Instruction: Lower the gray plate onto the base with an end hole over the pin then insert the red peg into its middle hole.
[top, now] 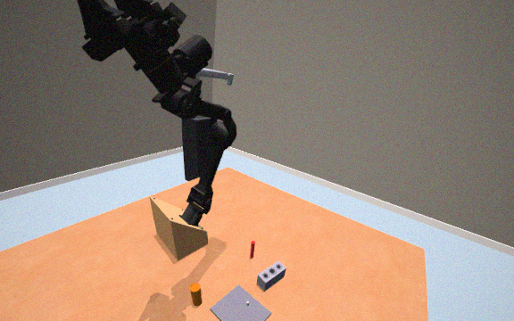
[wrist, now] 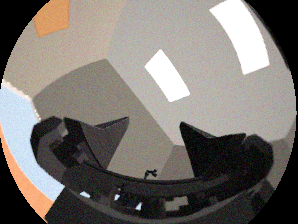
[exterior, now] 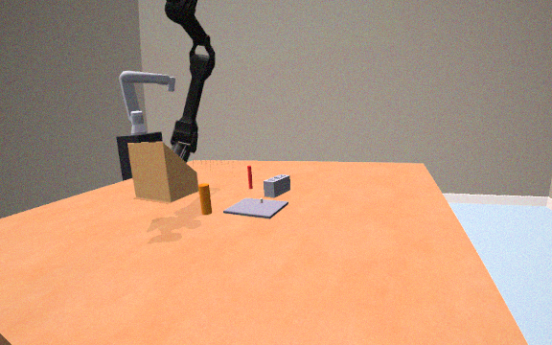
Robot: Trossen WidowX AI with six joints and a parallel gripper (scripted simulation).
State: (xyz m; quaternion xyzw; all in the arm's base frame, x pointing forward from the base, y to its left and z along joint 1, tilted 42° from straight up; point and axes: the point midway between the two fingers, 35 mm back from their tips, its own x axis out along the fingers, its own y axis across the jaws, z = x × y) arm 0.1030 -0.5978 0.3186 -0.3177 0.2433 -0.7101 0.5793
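Now: gripper tip 180 mm short of the gray plate, 320 mm to the right of it and 730 mm above it. Round my gripper tip: gray base: 180 mm ahead, 180 mm to the left, 750 mm below; then orange cylinder: 60 mm ahead, 110 mm to the left, 720 mm below; then red peg: 70 mm ahead, 360 mm to the left, 720 mm below.
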